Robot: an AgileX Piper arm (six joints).
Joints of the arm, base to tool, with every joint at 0 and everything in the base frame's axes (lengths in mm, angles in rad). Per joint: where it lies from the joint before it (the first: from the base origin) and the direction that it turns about. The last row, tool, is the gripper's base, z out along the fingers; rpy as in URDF.
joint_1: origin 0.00 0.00 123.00 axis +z
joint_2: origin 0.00 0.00 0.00 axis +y
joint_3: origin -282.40 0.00 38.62 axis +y
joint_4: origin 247.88 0.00 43.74 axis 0.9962 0 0.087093
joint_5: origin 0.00 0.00 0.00 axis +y
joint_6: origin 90.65 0.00 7.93 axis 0.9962 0 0.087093
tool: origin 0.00 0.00 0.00 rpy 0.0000 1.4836 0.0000
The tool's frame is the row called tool.
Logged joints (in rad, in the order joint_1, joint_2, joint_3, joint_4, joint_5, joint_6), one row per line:
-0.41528, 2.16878, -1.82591, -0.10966, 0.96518, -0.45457
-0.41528, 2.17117, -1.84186, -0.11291, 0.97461, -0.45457
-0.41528, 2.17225, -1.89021, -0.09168, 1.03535, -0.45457
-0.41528, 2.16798, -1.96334, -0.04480, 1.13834, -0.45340
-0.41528, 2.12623, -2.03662, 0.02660, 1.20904, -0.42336
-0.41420, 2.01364, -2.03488, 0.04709, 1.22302, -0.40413
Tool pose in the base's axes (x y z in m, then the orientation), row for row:
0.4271, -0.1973, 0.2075, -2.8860, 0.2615, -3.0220
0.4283, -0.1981, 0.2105, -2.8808, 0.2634, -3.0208
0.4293, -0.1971, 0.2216, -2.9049, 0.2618, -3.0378
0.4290, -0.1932, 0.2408, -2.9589, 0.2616, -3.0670
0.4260, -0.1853, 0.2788, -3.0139, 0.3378, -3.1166
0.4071, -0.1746, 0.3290, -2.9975, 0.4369, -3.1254
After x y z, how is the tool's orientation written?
As angles about the fixed x, y, z axes (roll, pitch, yaw), in radians.
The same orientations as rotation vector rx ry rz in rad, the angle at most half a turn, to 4 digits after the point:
-0.1221, 2.8443, -0.3427
-0.1223, 2.8412, -0.3495
-0.1033, 2.8501, -0.3191
-0.0723, 2.8628, -0.2481
-0.0045, 2.7976, -0.1729
0.0214, 2.6979, -0.1898

